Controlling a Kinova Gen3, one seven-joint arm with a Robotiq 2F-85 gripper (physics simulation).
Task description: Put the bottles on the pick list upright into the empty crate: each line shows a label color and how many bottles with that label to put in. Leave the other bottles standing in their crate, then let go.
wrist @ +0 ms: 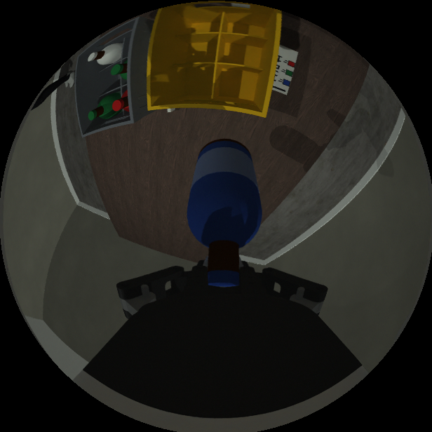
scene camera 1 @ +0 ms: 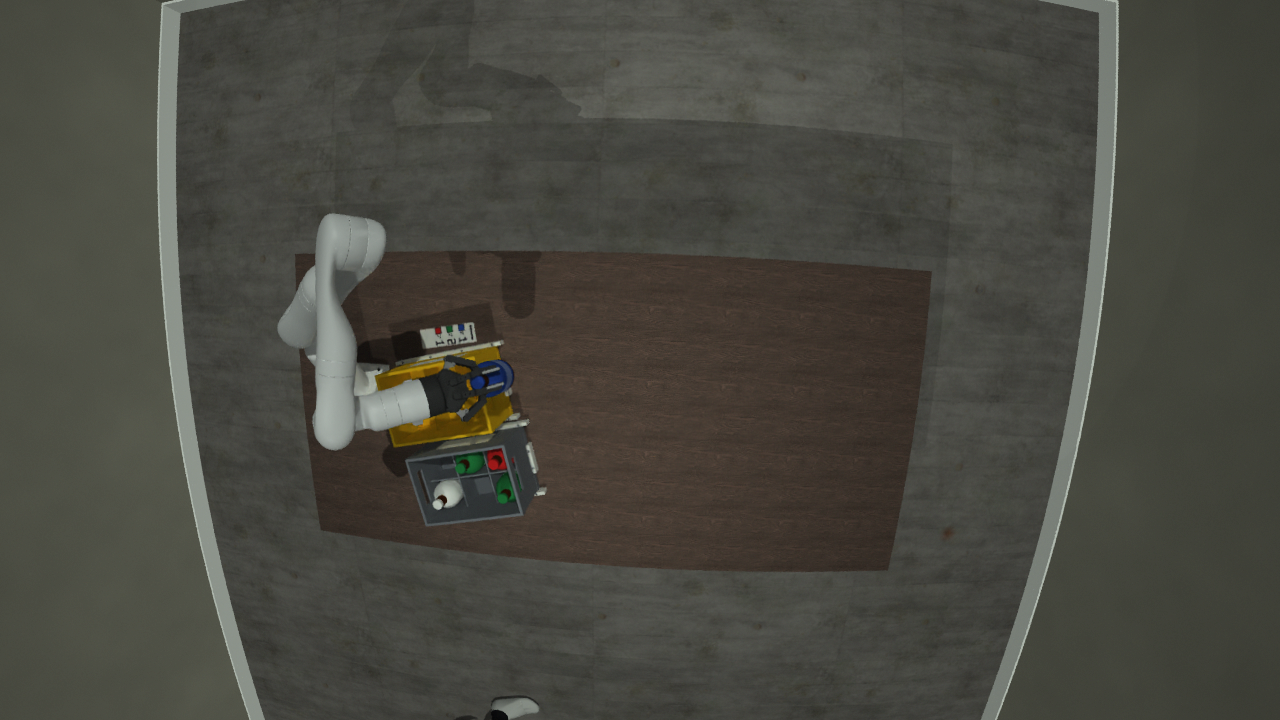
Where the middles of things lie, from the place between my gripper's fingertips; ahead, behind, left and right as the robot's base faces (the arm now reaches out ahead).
My hand is 5 cm above the blue bottle [scene camera 1: 506, 373], 4 cm past it and 1 cm to the left of it. Also, from my hand: white bottle [scene camera 1: 448, 493] (35 cm to the right, 29 cm behind, 26 cm below); then pick list [scene camera 1: 461, 333] (34 cm below, 26 cm behind, 6 cm to the left).
